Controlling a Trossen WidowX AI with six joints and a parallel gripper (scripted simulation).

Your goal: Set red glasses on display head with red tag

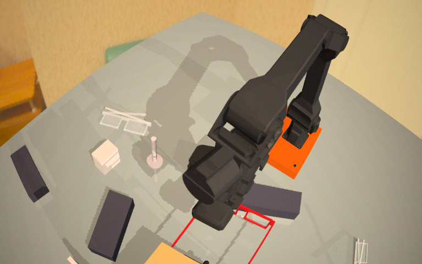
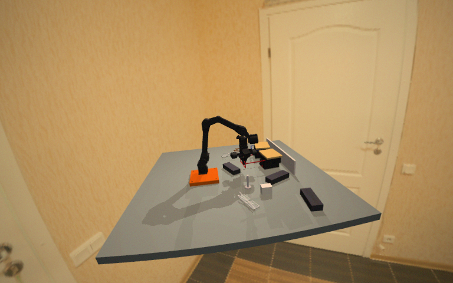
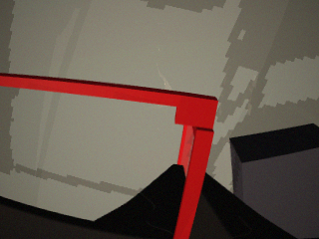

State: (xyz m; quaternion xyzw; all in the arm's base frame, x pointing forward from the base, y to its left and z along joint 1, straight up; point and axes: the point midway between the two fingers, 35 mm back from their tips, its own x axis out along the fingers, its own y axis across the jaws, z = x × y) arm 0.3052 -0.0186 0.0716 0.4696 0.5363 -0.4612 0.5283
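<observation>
The tan-topped display head lies 190 mm ahead of my gripper tip, 60 mm to the left of it and 10 mm below it. Also, from my gripper tip: peg stand (210 mm to the right, 40 mm below, 10 mm behind); then white panel (320 mm ahead, 180 mm to the left, 10 mm below); then white cube (290 mm to the right, 80 mm ahead, 40 mm below).
</observation>
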